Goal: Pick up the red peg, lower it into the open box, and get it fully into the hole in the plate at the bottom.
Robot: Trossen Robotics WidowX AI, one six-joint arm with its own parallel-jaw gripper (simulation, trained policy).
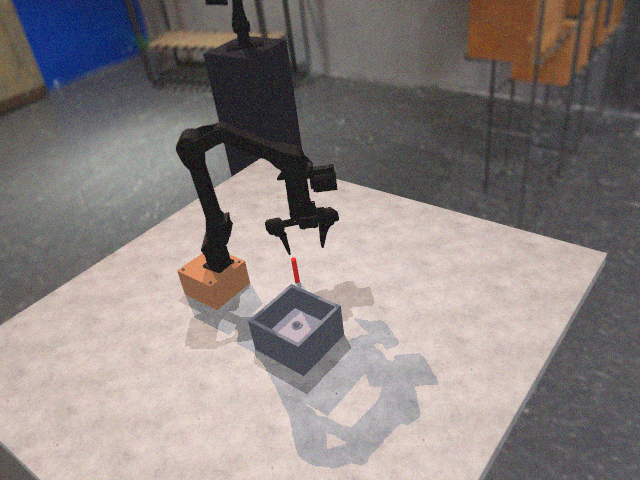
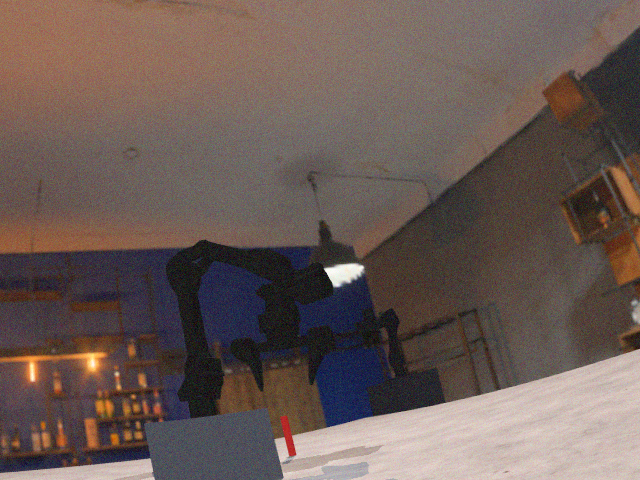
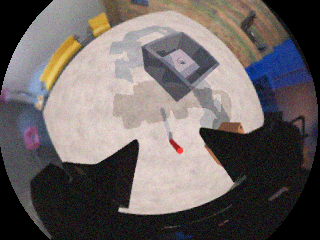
In view: the gripper (image 2: 285, 388) and a grey box (image 3: 173, 82).
The gripper also shows in image 1 (image 1: 306, 251) and in image 3 (image 3: 170, 137).
